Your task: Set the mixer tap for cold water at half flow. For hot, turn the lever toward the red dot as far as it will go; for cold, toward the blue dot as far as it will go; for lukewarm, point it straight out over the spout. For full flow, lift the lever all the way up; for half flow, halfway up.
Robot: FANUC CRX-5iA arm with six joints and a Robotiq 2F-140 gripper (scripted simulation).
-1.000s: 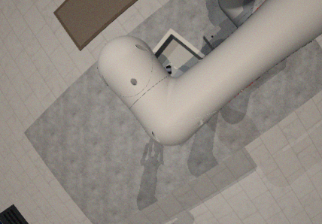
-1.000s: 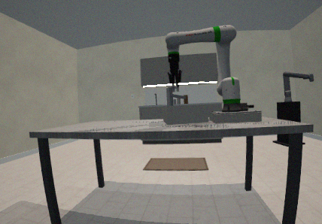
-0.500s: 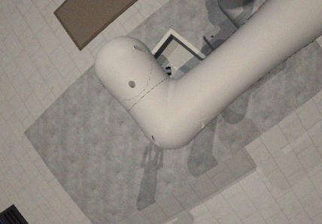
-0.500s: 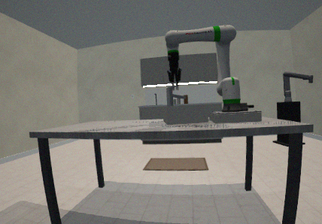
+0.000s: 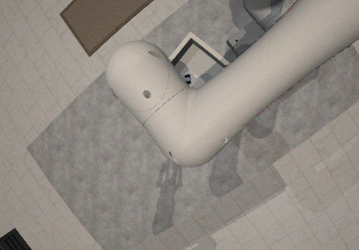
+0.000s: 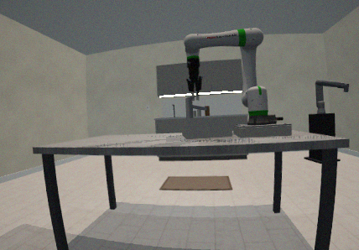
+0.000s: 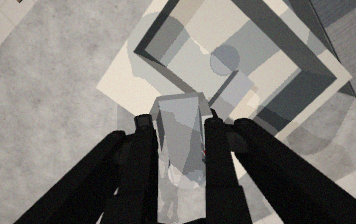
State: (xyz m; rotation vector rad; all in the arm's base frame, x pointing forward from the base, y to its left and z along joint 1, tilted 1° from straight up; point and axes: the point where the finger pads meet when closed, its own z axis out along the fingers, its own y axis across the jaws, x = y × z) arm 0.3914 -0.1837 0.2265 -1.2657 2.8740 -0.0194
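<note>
My gripper is now 20 mm to the right of the grey tap lever, 20 mm short of it and 10 mm above it. Also, from my hand: sink basin: 250 mm below, 70 mm behind, 50 mm to the left; then mixer tap: 60 mm below, 40 mm to the left, 30 mm ahead.
</note>
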